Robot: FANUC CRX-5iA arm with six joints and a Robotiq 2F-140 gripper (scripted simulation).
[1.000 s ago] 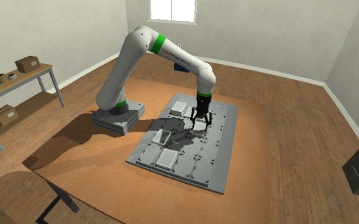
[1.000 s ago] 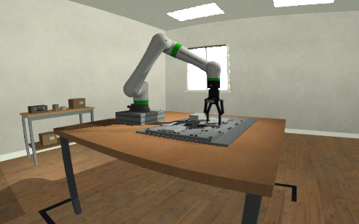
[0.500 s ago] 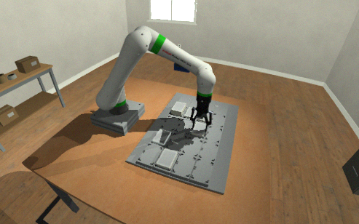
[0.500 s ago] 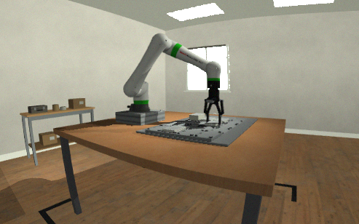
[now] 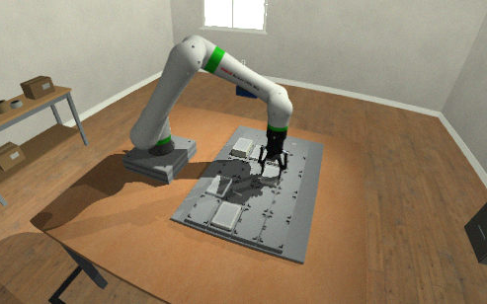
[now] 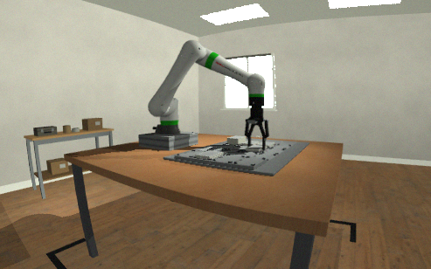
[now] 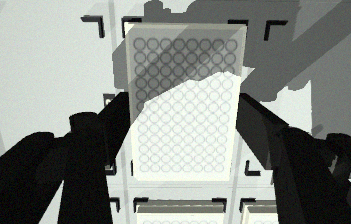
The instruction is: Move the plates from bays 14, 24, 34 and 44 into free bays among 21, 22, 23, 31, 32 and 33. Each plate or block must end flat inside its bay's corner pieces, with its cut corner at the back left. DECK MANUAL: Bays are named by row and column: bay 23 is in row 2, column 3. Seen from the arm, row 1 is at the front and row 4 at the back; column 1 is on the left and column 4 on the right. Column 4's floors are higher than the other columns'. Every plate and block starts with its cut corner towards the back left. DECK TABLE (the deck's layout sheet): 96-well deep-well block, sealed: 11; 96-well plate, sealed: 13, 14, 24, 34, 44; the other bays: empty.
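The bay label 43 is 9 cm ahead of my hand, 15 cm to the right of it and 3 cm below it. From my hand the other things lie so: sealed 96-well plate 18 cm behind, 20 cm to the right, 3 cm below; sealed deep-well block 24 cm behind, 12 cm to the left, 1 cm below.
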